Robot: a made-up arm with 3 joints.
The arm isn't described. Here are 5 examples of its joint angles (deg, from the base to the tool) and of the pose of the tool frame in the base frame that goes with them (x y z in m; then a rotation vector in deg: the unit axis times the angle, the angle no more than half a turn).
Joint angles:
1: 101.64 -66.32 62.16
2: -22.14 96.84 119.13
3: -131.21 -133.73 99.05
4: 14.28 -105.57 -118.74
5: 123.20 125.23 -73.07
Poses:
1: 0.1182 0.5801 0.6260 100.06 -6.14 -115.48
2: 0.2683 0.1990 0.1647 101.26 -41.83 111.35
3: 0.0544 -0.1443 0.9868 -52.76 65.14 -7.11
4: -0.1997 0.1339 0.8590 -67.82 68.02 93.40
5: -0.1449 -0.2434 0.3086 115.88 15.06 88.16
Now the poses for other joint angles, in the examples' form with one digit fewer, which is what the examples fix.
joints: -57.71 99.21 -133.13
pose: 0.021 0.218 0.160 -50.5 -74.5 -65.8
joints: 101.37 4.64 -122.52
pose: 0.168 0.401 0.204 -87.7 102.4 -60.7
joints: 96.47 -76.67 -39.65
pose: 0.018 0.425 0.743 33.6 76.5 -53.4
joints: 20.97 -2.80 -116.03
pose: -0.399 0.235 0.254 -114.0 22.9 -10.4
